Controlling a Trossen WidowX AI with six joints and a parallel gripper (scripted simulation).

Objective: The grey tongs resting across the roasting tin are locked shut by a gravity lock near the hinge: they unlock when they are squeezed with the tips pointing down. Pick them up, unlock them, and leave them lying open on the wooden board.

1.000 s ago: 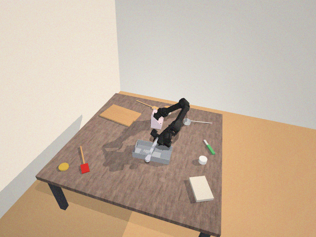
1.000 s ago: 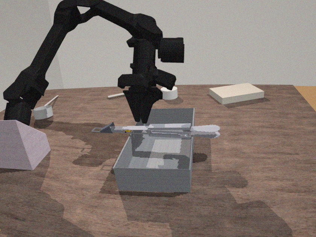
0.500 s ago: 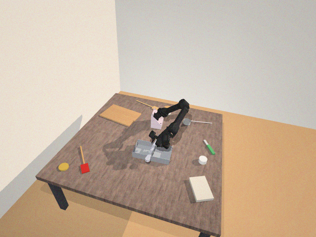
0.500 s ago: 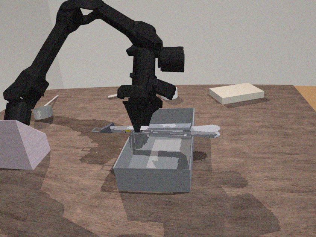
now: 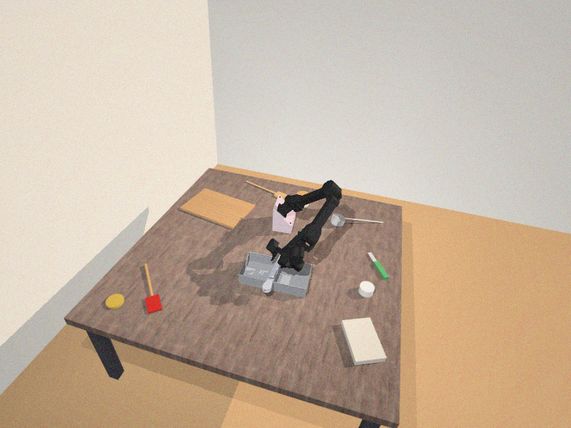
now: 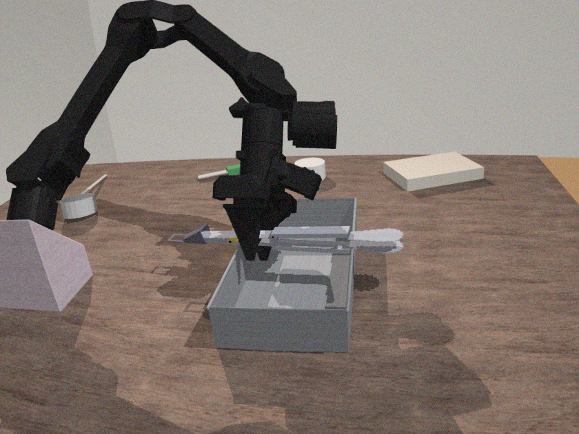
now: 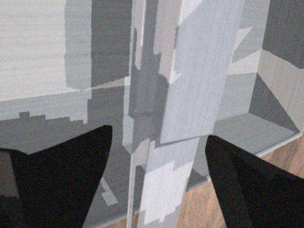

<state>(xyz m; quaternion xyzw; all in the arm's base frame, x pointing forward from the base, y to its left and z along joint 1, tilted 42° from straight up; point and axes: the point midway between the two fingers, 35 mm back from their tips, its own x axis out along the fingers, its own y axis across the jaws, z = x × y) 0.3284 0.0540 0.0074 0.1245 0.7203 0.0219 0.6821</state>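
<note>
Right now the grey roasting tin is 5 cm ahead of my gripper tip, 1 cm to the left of it and 1 cm below it. From my gripper tip the other things lie so: white puck: 42 cm to the left, 5 cm ahead, 2 cm below; green-handled knife: 48 cm to the left, 14 cm behind, 3 cm below; cream block: 40 cm to the left, 31 cm ahead, 3 cm below.
</note>
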